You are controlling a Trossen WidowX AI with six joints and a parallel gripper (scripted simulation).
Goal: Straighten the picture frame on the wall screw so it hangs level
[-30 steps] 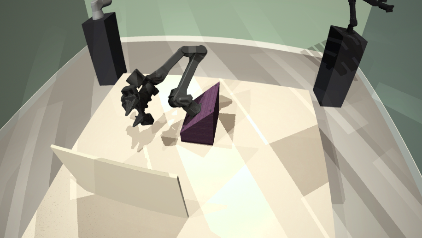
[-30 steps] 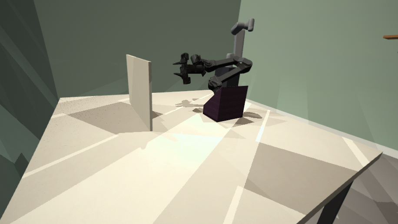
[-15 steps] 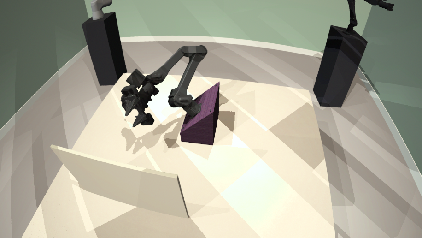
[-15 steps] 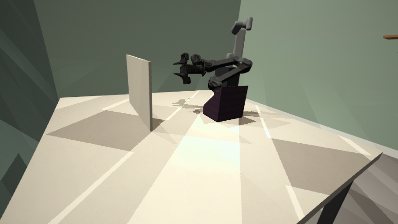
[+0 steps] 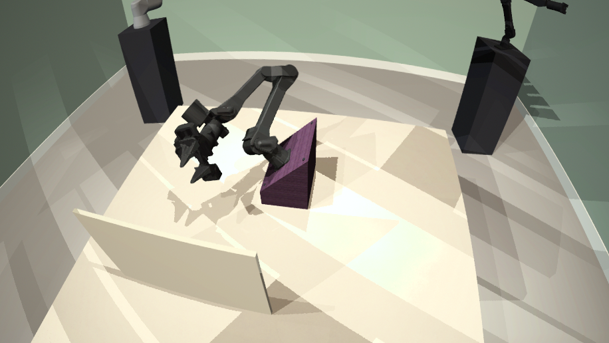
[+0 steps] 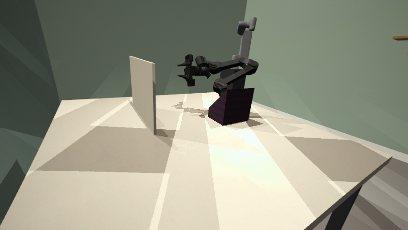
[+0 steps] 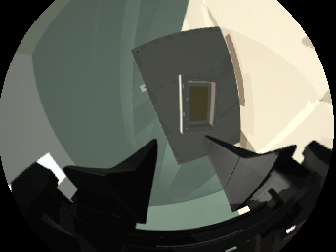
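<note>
My gripper tip is now 200 mm short of the picture frame, 90 mm above it and 10 mm to the left of it. Round my gripper tip: wall panel 200 mm ahead, 110 mm below, 20 mm to the right.
</note>
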